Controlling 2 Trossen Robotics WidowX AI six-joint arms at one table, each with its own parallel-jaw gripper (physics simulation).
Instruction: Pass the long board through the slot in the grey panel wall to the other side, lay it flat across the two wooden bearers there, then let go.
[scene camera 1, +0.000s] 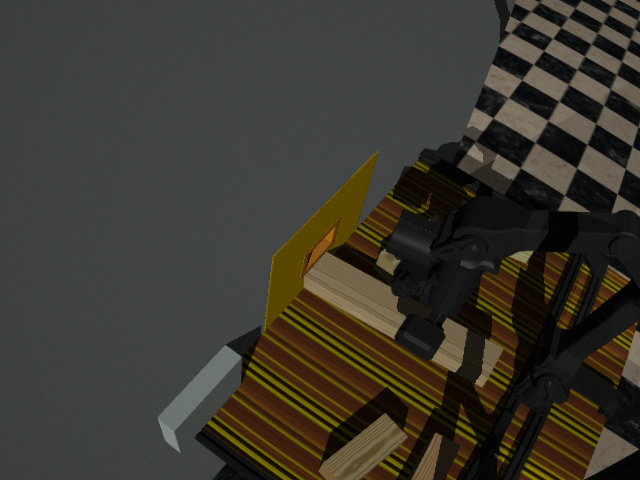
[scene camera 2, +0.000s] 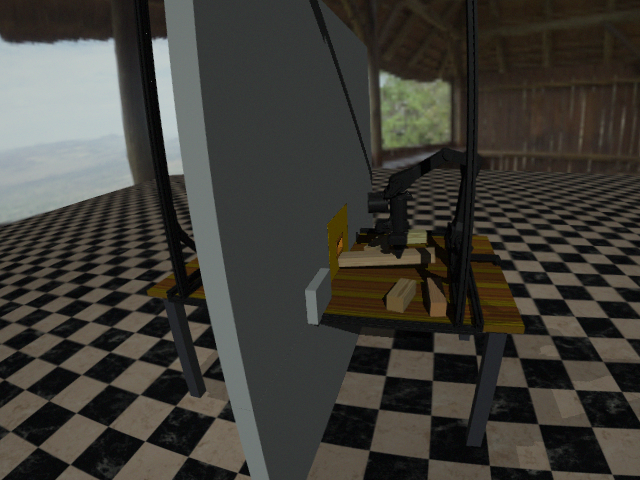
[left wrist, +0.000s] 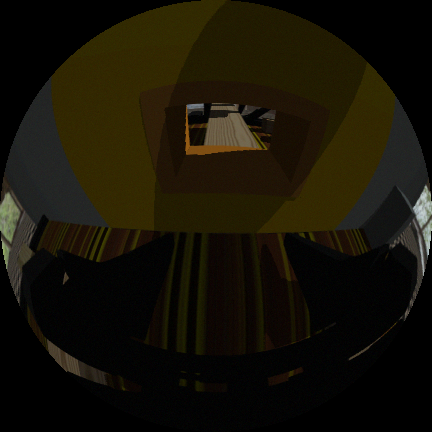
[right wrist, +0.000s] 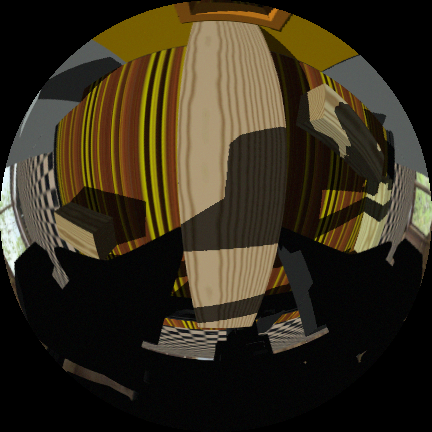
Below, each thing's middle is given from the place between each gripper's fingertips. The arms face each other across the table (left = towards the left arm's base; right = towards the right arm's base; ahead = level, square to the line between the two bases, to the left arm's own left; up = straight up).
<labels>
Now: the slot (scene camera 1: 327, 240) 24 cm to the left of my right hand and 2 cm above it. From my right hand the other things lie so: grey block (scene camera 1: 199, 401) 30 cm behind, 25 cm to the left, 1 cm below.
Now: the slot 60 mm above my left hand and 50 mm to the right of it. The rest, counted from my left hand: grey block 310 mm behind, 40 mm to the right, 20 mm above.
</labels>
